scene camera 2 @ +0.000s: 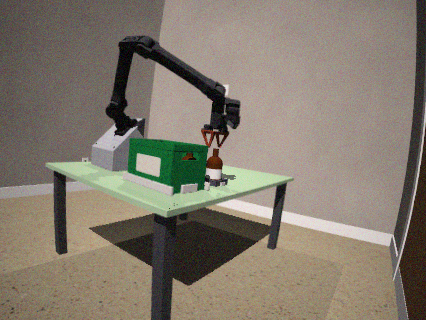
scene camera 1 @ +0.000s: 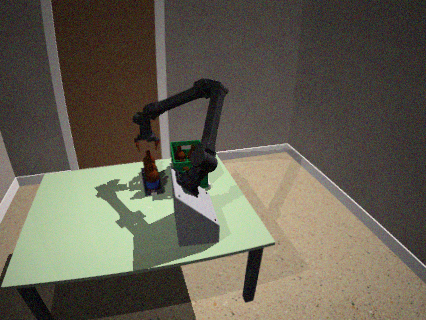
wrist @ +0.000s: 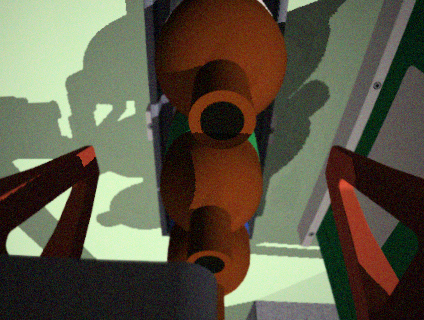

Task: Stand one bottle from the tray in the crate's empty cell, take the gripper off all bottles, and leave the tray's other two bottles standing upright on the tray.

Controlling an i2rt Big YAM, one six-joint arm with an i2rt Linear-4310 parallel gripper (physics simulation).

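Places are measured from the arm's base along level axes (x left, y down, z back), in millimetres.
Pixels of known places: gripper, fingertip midpoint: [scene camera 2: 213,147] [scene camera 1: 147,151] [wrist: 212,159]; arm's base at its link origin: [scene camera 2: 126,127] [scene camera 1: 186,184].
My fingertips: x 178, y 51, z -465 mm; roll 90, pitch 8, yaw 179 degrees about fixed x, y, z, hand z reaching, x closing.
Observation:
For each thing: its middle in the pictures, then the offset to it from my fingertips. Level surfaces: height alone.
- white-labelled bottle at the middle of its body: [wrist: 220,56] [scene camera 2: 214,165] [scene camera 1: 149,162] dx -2, dy +82, dz -15 mm
- green-labelled bottle at the middle of its body: [wrist: 211,177] [scene camera 1: 150,169] dx -9, dy +82, dz +76 mm
- blue-labelled bottle at the middle of its body: [wrist: 209,248] [scene camera 1: 152,177] dx -18, dy +82, dz +159 mm
- green crate at the middle of its body: [scene camera 2: 165,163] [scene camera 1: 188,163] dx -234, dy +77, dz +50 mm
- green table at its surface level: dy +164 mm
Three brown bottles stand upright in a row in the dark tray [scene camera 1: 153,193] [wrist: 150,60]. The white-labelled bottle [scene camera 2: 214,167] [wrist: 230,40] is at one end, the green-labelled bottle [wrist: 215,180] in the middle, and the blue-labelled bottle [scene camera 1: 152,176] [wrist: 236,255] at the other end. My gripper [scene camera 1: 147,146] [scene camera 2: 215,144] [wrist: 212,159] is open and empty, pointing down a little above the bottle tops; in the wrist view its fingers lie either side of the row. The green crate [scene camera 1: 182,164] [scene camera 2: 192,172] [wrist: 410,60] holds brown bottles [scene camera 1: 180,153]; its empty cell cannot be made out.
The crate stands close beside the tray, with pale rails [scene camera 2: 150,184] [wrist: 350,125] along its base. The arm's grey pedestal [scene camera 1: 195,220] [scene camera 2: 111,150] stands on the green table [scene camera 1: 75,225] [scene camera 2: 250,180], and the arm partly hides the crate in the first scene view.

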